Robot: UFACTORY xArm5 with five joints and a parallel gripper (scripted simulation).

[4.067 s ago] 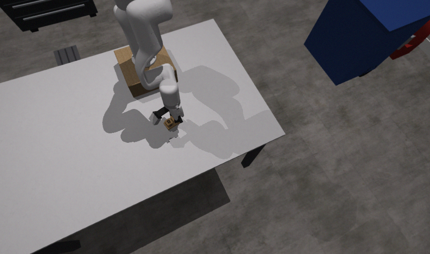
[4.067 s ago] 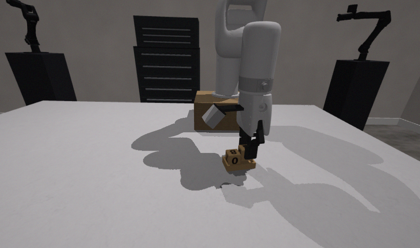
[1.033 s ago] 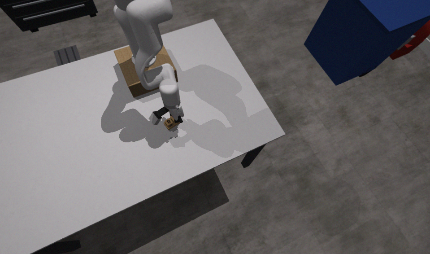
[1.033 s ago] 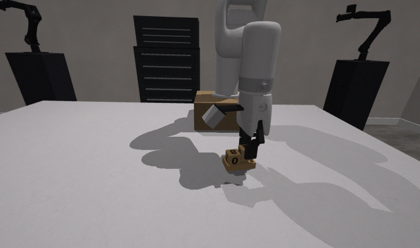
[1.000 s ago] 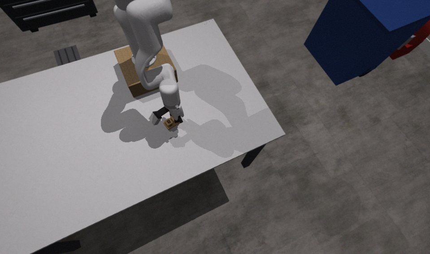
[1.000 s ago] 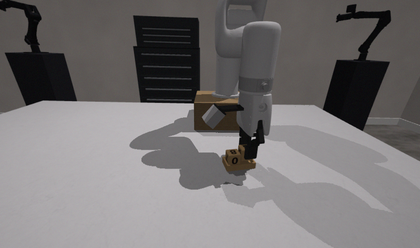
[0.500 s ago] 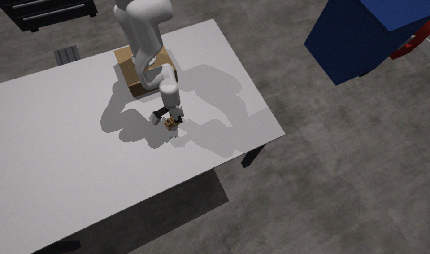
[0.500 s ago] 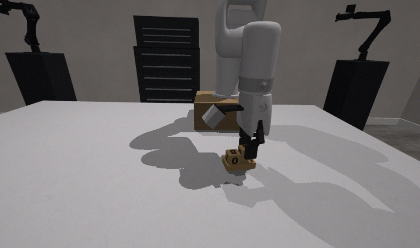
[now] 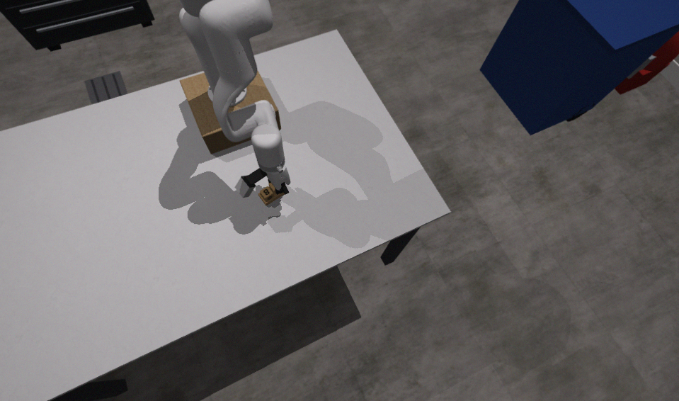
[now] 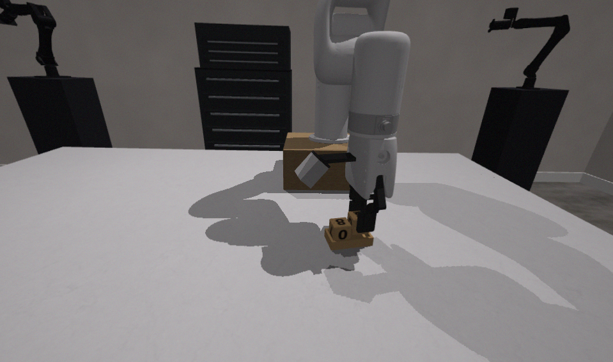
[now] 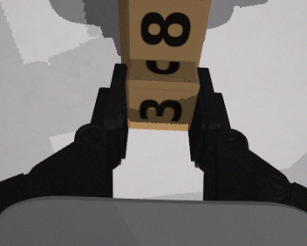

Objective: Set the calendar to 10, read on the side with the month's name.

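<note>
My hand is 40 mm above the wooden calendar tray and 20 mm to the left of it.
</note>
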